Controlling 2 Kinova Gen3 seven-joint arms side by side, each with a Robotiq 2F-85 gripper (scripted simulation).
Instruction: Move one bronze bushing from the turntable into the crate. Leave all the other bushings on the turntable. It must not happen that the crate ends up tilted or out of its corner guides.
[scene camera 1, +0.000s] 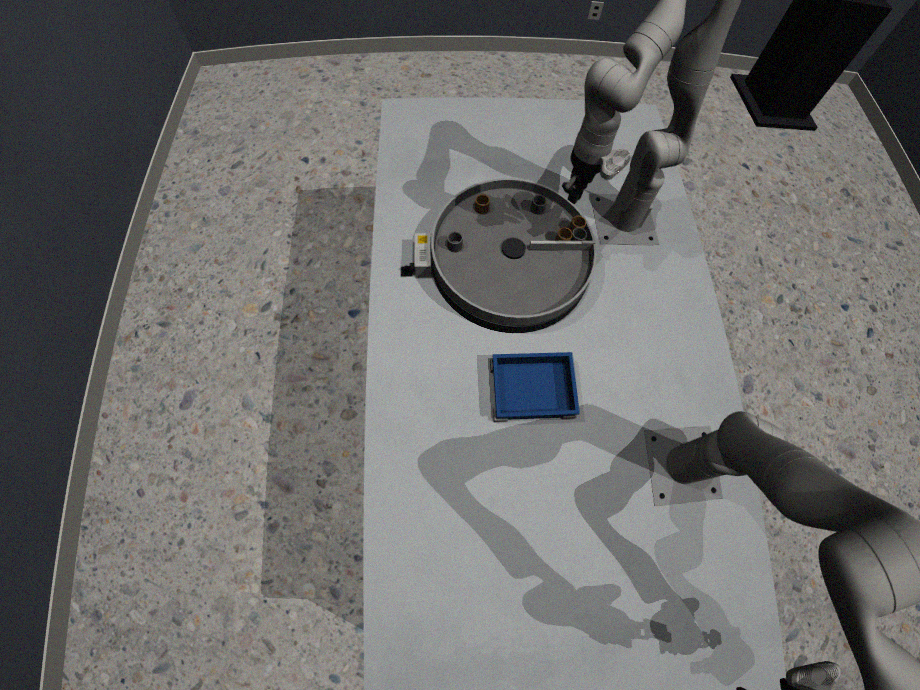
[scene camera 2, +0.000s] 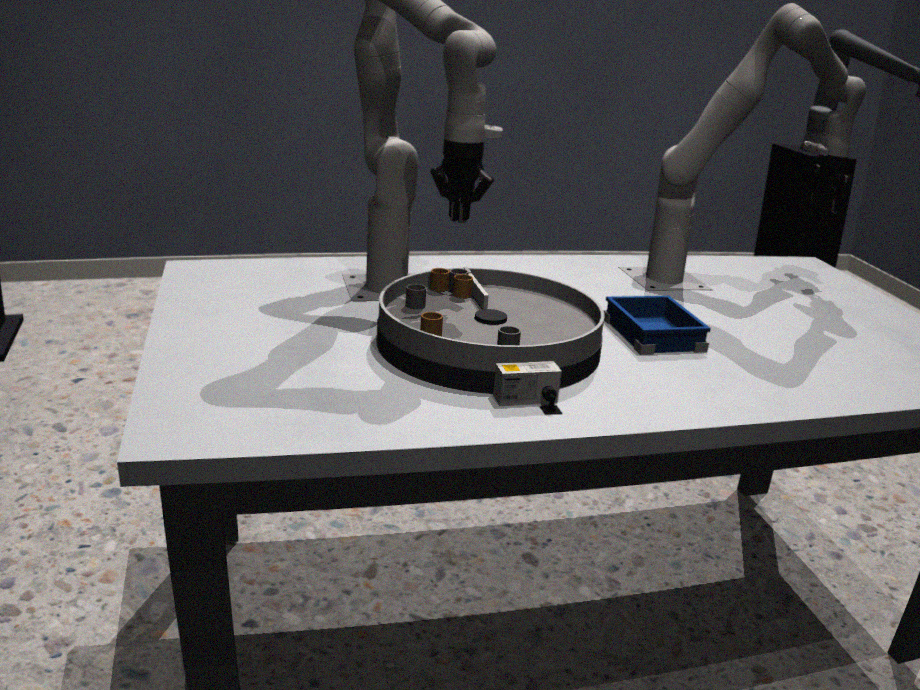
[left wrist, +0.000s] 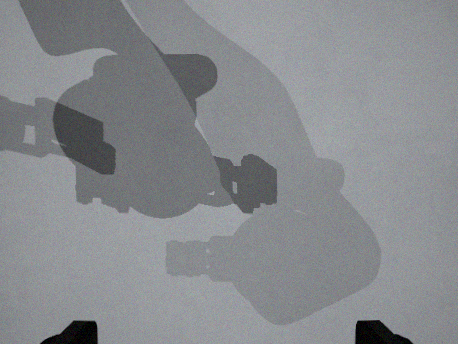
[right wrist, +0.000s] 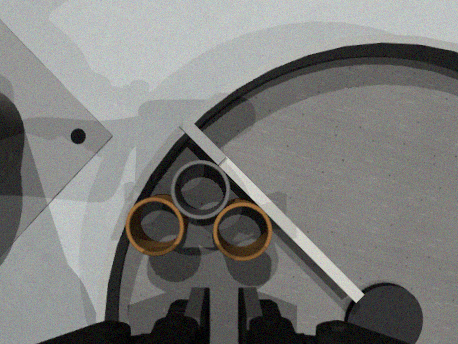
Labels:
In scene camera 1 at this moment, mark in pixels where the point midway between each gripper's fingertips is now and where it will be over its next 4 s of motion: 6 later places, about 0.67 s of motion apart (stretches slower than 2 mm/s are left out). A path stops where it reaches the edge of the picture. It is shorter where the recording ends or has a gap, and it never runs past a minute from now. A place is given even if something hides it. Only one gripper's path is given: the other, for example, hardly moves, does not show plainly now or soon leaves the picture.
My right gripper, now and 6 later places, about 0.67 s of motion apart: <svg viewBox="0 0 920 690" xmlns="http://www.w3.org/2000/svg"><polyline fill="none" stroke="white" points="573,199 573,203 570,209 565,221 563,226 562,230 559,235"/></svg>

